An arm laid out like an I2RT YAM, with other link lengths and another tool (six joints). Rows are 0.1 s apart.
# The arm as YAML. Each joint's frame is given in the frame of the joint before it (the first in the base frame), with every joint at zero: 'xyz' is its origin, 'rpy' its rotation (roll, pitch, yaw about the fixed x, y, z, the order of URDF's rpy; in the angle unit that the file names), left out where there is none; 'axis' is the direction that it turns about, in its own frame. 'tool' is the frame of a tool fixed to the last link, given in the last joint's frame.
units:
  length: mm
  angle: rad
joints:
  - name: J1
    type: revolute
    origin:
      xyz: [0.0, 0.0, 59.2]
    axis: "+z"
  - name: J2
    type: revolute
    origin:
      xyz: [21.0, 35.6, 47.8]
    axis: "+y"
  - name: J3
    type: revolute
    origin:
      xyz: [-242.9, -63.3, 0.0]
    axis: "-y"
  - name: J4
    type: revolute
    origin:
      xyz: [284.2, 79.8, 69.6]
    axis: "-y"
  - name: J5
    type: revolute
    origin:
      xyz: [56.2, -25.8, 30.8]
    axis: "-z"
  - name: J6
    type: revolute
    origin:
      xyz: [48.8, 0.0, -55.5]
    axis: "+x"
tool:
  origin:
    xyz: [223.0, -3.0, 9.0]
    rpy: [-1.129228, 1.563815, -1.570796]
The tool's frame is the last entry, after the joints.
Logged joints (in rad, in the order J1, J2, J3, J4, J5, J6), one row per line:
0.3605, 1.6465, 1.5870, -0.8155, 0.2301, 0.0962
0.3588, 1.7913, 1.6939, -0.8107, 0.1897, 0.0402
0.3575, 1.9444, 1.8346, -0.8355, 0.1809, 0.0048
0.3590, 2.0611, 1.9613, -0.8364, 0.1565, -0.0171
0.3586, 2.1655, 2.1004, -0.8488, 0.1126, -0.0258
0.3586, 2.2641, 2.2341, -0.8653, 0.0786, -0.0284
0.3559, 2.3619, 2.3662, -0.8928, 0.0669, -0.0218
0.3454, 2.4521, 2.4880, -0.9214, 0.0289, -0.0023
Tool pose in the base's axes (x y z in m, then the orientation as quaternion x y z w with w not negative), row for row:
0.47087, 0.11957, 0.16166, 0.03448, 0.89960, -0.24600, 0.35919
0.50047, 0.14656, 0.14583, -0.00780, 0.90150, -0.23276, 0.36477
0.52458, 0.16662, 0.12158, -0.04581, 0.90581, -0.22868, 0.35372
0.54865, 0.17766, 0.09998, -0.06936, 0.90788, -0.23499, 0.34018
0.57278, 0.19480, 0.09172, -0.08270, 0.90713, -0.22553, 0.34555
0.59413, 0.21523, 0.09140, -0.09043, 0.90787, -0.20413, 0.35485
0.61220, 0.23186, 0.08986, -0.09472, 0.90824, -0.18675, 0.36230
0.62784, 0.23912, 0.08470, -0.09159, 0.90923, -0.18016, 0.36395
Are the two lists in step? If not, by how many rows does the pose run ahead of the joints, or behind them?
The pose runs 1 row behind the joints: the pose in row i belongs to the joints in row i - 1.
